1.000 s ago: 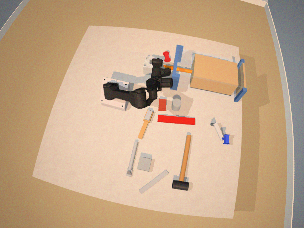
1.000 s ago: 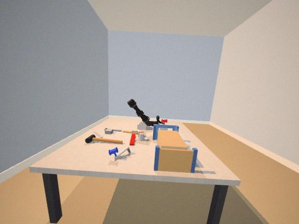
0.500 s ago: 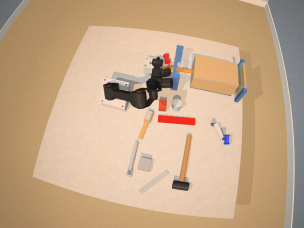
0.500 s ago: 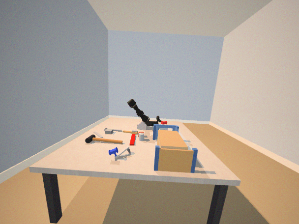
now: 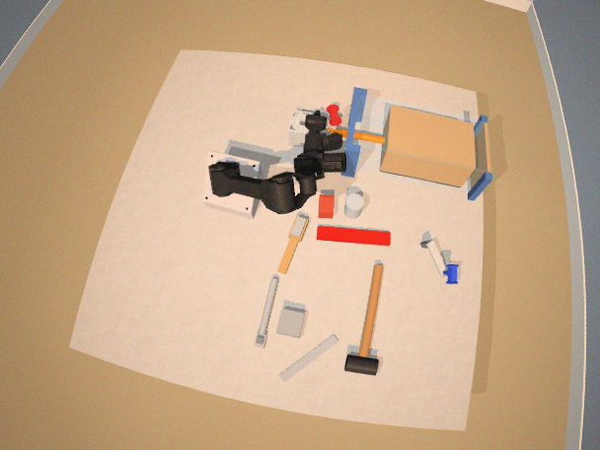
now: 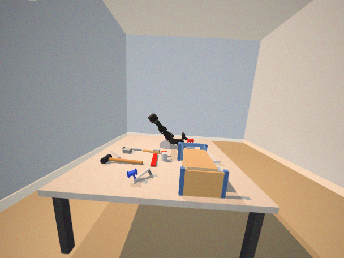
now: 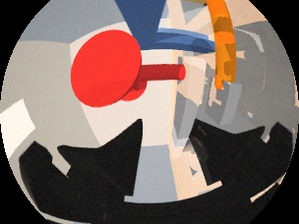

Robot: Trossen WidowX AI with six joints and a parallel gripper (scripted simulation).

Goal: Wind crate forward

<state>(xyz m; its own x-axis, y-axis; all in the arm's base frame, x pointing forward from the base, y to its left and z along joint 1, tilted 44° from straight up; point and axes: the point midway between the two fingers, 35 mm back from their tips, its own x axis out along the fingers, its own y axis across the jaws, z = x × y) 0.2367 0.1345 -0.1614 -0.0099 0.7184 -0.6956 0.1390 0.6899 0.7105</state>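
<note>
Right now my gripper tip is 50 mm short of the red knob, 20 mm to the left of it and 20 mm below it. The rest, counted from my gripper tip: winch: 60 mm behind, 10 mm to the right, 100 mm below; then blue frame: 110 mm ahead, 10 mm to the right, 30 mm below; then red bar: 160 mm ahead, 350 mm to the right, 130 mm below.
</note>
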